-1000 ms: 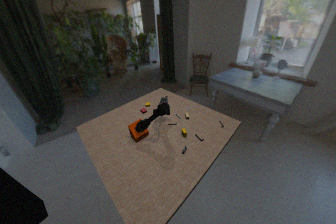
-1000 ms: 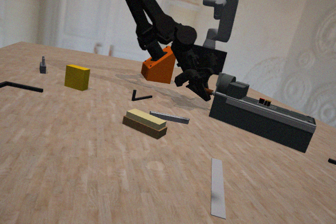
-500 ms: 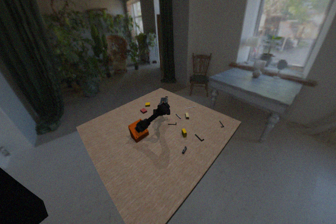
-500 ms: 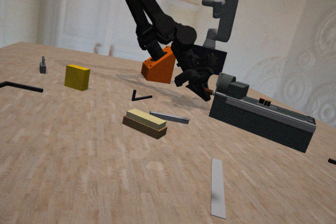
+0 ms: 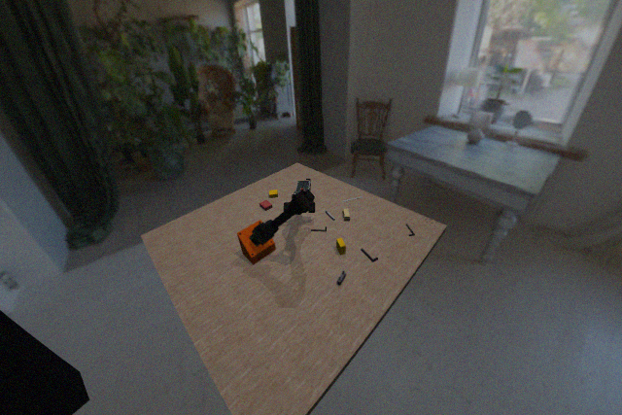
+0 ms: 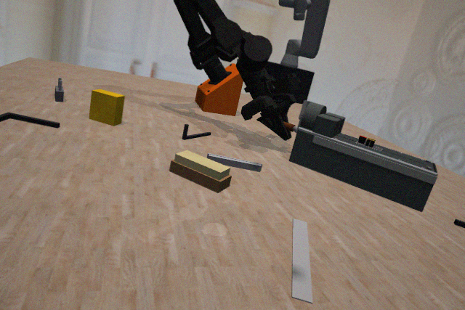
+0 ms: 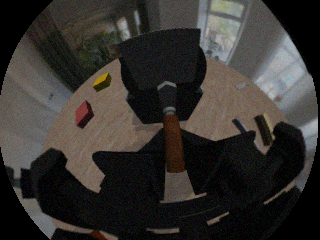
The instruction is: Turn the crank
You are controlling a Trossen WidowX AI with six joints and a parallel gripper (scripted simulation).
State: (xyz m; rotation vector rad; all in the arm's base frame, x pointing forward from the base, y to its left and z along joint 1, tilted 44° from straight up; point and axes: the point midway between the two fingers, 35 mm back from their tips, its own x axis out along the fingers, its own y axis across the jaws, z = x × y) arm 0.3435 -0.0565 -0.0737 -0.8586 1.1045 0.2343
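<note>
The brown crank handle lies 30 mm above my gripper tip, 20 mm behind it and 10 mm to the right of it. Also, from my gripper tip: red pointer: 120 mm ahead, 80 mm to the left, 50 mm above; then red block: 240 mm to the left, 70 mm behind, 20 mm below; then grey bar: 170 mm to the right, 80 mm ahead, 30 mm below.
</note>
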